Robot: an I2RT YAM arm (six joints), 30 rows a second.
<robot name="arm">
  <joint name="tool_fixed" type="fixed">
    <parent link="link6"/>
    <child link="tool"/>
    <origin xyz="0 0 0" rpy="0 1.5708 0"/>
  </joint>
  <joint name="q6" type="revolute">
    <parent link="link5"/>
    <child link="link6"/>
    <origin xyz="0.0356 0 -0.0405" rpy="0 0 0"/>
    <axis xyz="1 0 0"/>
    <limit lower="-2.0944" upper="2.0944"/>
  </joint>
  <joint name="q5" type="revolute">
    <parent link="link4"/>
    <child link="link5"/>
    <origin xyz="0.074 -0.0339 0.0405" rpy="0 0 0"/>
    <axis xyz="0 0 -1"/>
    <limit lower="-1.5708" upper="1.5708"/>
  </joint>
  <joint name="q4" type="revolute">
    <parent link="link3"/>
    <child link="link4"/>
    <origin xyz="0.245 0.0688 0.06" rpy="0 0 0"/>
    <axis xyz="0 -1 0"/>
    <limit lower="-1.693" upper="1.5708"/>
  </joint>
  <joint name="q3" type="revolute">
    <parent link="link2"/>
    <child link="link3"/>
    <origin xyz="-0.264 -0.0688 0" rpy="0 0 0"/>
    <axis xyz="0 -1 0"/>
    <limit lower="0" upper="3.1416"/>
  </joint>
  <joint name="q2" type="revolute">
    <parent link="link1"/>
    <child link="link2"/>
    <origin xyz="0.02 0.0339 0.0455" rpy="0 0 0"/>
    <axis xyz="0 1 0"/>
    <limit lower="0" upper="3.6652"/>
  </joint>
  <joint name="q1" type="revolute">
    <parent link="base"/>
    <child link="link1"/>
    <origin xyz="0 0 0.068" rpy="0 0 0"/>
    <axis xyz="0 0 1"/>
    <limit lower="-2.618" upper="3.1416"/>
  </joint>
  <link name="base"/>
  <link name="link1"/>
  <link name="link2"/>
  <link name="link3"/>
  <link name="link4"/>
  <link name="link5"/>
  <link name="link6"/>
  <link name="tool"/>
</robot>
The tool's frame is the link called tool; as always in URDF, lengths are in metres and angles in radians.
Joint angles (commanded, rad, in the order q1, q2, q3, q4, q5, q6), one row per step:
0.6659, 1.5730, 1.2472, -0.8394, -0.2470, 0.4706
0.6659, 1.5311, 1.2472, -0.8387, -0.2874, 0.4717
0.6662, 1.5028, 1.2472, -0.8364, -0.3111, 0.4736
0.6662, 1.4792, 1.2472, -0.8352, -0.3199, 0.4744
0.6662, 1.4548, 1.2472, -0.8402, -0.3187, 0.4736
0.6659, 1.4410, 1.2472, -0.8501, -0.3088, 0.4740
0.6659, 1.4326, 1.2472, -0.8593, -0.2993, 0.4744
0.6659, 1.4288, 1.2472, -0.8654, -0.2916, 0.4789
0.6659, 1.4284, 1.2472, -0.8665, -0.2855, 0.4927
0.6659, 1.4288, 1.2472, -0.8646, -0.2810, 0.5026
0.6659, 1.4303, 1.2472, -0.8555, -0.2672, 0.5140
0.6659, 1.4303, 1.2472, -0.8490, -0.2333, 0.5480
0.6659, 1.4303, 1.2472, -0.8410, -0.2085, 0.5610
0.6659, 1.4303, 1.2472, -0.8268, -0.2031, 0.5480
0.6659, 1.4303, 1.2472, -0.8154, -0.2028, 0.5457
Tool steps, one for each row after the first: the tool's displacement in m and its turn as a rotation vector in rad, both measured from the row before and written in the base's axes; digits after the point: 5 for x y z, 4 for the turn. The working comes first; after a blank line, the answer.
Tool pose at each row, in the base's axes (x y z in m, rotation vector in rad; the steps are taken from these numbers as rounded here):
0.24210, 0.20127, 0.25621, -0.3524, 2.8468, 0.6173
0.23627, 0.19844, 0.26881, -0.3680, 2.8134, 0.6939
0.23225, 0.19643, 0.27724, -0.3774, 2.7876, 0.7413
0.22901, 0.19427, 0.28404, -0.3821, 2.7640, 0.7658
0.22534, 0.19133, 0.29054, -0.3846, 2.7434, 0.7742
0.22298, 0.18894, 0.29369, -0.3800, 2.7379, 0.7638
0.22135, 0.18724, 0.29538, -0.3755, 2.7372, 0.7516
0.22055, 0.18628, 0.29600, -0.3661, 2.7398, 0.7420
0.22057, 0.18603, 0.29600, -0.3450, 2.7446, 0.7375
0.22088, 0.18608, 0.29596, -0.3300, 2.7457, 0.7353
0.22211, 0.18644, 0.29593, -0.3096, 2.7391, 0.7254
0.22343, 0.18599, 0.29604, -0.2504, 2.7358, 0.6966
0.22462, 0.18583, 0.29632, -0.2234, 2.7252, 0.6750
0.22579, 0.18651, 0.29710, -0.2395, 2.7059, 0.6734
0.22662, 0.18715, 0.29776, -0.2432, 2.6938, 0.6791

-0.00583, -0.00283, 0.01260, 0.0554, -0.0103, 0.0158
-0.00402, -0.00201, 0.00843, 0.0358, -0.0100, 0.0093
-0.00324, -0.00216, 0.00680, 0.0216, -0.0143, 0.0034
-0.00367, -0.00294, 0.00650, 0.0111, -0.0164, 0.0001
-0.00236, -0.00239, 0.00315, -0.0043, -0.0081, -0.0056
-0.00163, -0.00170, 0.00169, -0.0069, -0.0042, -0.0051
-0.00080, -0.00096, 0.00062, -0.0057, 0.0000, -0.0076
0.00002, -0.00025, 0.00000, -0.0019, 0.0045, -0.0145
0.00031, 0.00005, -0.00004, -0.0001, 0.0015, -0.0105
0.00123, 0.00036, -0.00003, -0.0022, -0.0075, -0.0165
0.00132, -0.00045, 0.00011, -0.0109, -0.0061, -0.0456
0.00119, -0.00016, 0.00028, -0.0083, -0.0132, -0.0236
0.00117, 0.00068, 0.00078, 0.0015, -0.0202, 0.0079
0.00083, 0.00064, 0.00066, 0.0062, -0.0102, 0.0018

